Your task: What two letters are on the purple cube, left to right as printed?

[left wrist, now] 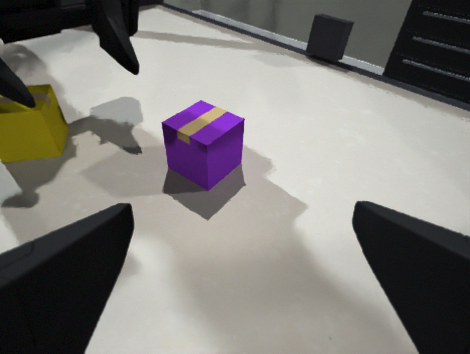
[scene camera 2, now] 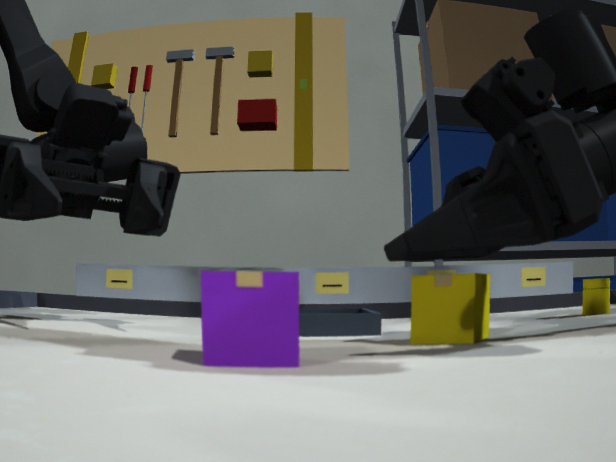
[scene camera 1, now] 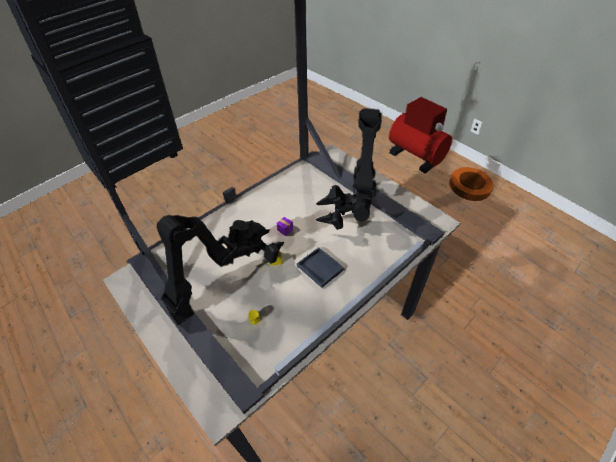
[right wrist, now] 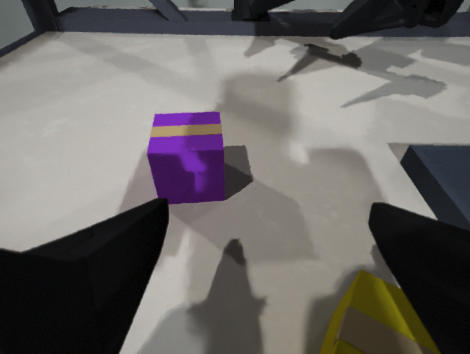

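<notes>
The purple cube stands on the table with a tan stripe across its top, running a little down one side. No letters can be read on its faces in these views; its underside is hidden. My left gripper is open and empty, with its fingertips pointing toward the cube from some distance. My right gripper is open and empty above the table, near a yellow cube, apart from the purple cube.
A dark shallow tray lies near the yellow cube. A small yellow object stands nearer the bottom of scene camera 1. A small dark block sits at the table edge.
</notes>
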